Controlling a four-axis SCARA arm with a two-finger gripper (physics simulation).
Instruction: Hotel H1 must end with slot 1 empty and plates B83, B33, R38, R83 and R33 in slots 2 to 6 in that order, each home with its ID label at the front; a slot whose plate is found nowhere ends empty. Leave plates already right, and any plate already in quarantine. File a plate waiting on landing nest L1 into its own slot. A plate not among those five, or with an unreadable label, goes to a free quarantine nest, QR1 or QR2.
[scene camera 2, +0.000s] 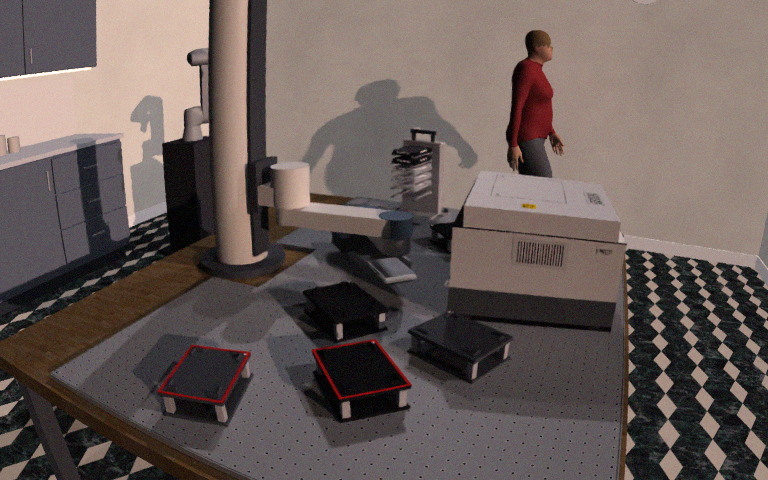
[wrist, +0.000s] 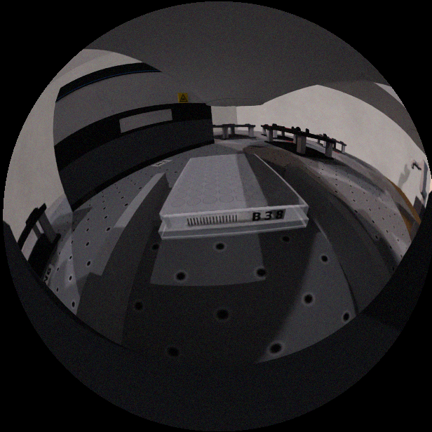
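Pixels of known places: gripper, fingertip midpoint: (scene camera 2: 389, 267); arm's base, link origin: (scene camera 2: 242, 261).
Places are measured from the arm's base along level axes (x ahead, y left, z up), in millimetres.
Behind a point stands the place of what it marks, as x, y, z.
My gripper (scene camera 2: 387, 261) {414, 86, 23} (wrist: 227, 175) is shut on a clear plate (scene camera 2: 394, 270) {436, 64, 27} (wrist: 225, 185), held level low over the perforated deck. In the wrist view its front label shows a barcode and reads B38. The hotel (scene camera 2: 436, 181) {366, 614, 134} is a tall grey tower with a black handle at the back in the scene view; its stacked levels are too small to read. Two red-rimmed nests (scene camera 2: 205, 373) {354, -586, 63} (scene camera 2: 362, 369) {583, -444, 63} stand at the front and show no plate on top. Which nest is L1, QR1 or QR2 cannot be read.
A large white instrument (scene camera 2: 538, 254) {811, -82, 177} (wrist: 95, 165) stands to the right in the scene view. Black nests (scene camera 2: 344, 304) {444, -231, 63} (scene camera 2: 461, 338) {706, -276, 63} stand between it and the red-rimmed ones. Another dark nest (scene camera 2: 443, 234) {492, 295, 60} is partly hidden behind the instrument. A person (scene camera 2: 531, 101) is beyond the table.
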